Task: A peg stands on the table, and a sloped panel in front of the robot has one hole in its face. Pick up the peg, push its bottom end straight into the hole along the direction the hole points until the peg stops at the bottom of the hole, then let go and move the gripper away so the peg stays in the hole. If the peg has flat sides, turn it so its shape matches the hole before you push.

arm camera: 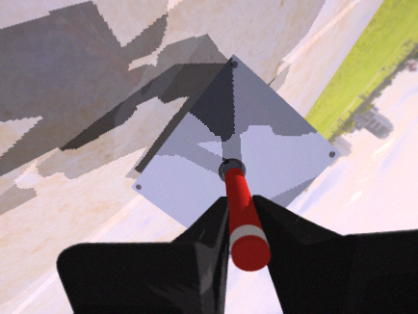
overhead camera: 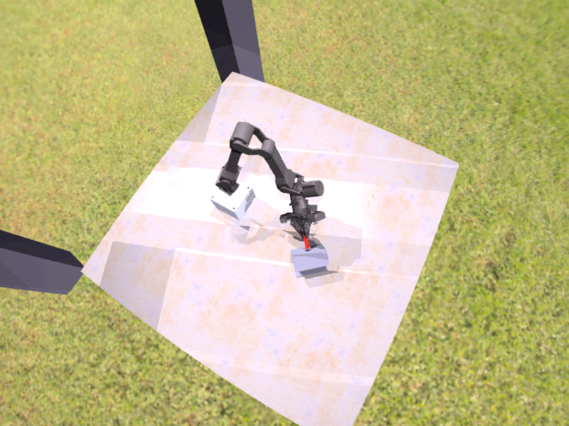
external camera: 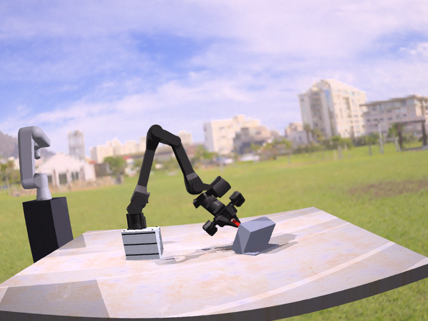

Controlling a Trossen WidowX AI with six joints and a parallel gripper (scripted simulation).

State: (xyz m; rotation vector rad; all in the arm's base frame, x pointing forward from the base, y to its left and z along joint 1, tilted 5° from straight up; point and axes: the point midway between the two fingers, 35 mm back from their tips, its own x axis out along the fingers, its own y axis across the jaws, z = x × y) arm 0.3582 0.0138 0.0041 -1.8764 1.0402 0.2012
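Right now my gripper tip is 5 cm short of the sloped grey panel, 5 cm to the left of it and 4 cm above it. Round my gripper tip: round red peg (1 cm behind, 1 cm to the left, 1 cm above).
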